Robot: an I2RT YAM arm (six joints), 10 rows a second.
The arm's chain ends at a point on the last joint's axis. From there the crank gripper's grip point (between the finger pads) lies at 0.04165 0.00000 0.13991 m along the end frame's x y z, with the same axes.
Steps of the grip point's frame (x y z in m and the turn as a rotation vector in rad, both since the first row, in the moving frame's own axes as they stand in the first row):
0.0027, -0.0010, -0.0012, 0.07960, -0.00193, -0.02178
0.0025, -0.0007, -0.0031, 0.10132, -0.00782, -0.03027
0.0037, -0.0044, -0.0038, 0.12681, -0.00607, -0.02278
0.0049, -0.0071, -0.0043, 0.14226, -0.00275, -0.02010
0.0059, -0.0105, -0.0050, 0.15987, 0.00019, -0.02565
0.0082, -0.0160, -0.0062, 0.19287, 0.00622, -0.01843
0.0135, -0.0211, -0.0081, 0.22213, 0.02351, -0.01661
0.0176, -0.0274, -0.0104, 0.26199, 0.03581, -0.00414
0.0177, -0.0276, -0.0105, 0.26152, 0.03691, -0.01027
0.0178, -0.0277, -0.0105, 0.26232, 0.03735, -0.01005
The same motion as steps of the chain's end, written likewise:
0.0031, 0.0110, -0.0008, 0.07960, -0.00193, -0.02178
0.0038, 0.0147, -0.0026, 0.10132, -0.00782, -0.03027
0.0048, 0.0142, -0.0029, 0.12681, -0.00607, -0.02278
0.0055, 0.0136, -0.0029, 0.14226, -0.00275, -0.02010
0.0062, 0.0128, -0.0031, 0.15987, 0.00019, -0.02565
0.0076, 0.0116, -0.0033, 0.19287, 0.00622, -0.01843
0.0105, 0.0103, -0.0036, 0.22213, 0.02351, -0.01661
0.0128, 0.0088, -0.0040, 0.26199, 0.03581, -0.00414
0.0128, 0.0088, -0.0041, 0.26152, 0.03691, -0.01027
0.0128, 0.0088, -0.0040, 0.26232, 0.03735, -0.01005

